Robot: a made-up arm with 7 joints.
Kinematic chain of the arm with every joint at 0, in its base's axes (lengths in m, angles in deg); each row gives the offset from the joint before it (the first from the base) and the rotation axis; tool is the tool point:
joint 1: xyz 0 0 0 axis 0 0.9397 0.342
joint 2: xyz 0 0 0 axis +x
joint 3: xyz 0 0 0 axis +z
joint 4: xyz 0.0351 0 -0.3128 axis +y
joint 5: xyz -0.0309 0 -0.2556 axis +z
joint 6: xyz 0 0 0 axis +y
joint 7: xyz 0 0 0 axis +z
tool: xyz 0 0 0
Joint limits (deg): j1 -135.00..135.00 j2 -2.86..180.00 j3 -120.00..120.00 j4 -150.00..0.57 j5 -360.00..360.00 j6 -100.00..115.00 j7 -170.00..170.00
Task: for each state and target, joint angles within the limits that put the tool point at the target. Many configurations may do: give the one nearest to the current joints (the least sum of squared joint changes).
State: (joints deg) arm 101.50 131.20 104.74 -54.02 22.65 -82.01 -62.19
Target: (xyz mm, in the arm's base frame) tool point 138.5 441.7 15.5
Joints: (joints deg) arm 119.50 96.12 79.87 -85.64 22.65 -82.01 -62.19
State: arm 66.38 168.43 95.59 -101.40 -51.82 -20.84 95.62
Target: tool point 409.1 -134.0 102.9
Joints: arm 71.99 170.60 91.77 -92.43 -51.82 -20.84 95.62
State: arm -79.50 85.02 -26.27 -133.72 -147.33 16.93 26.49
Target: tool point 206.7 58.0 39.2
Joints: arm -54.60 94.76 -45.34 -149.88 -147.33 16.93 26.49
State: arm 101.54 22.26 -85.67 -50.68 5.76 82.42 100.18
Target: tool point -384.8 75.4 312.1
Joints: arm 119.86 72.77 -98.68 -71.33 5.76 82.42 100.18
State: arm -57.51 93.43 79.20 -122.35 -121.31 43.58 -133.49
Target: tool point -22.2 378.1 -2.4
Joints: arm -66.09 59.23 117.00 -111.06 -121.31 43.58 -133.49
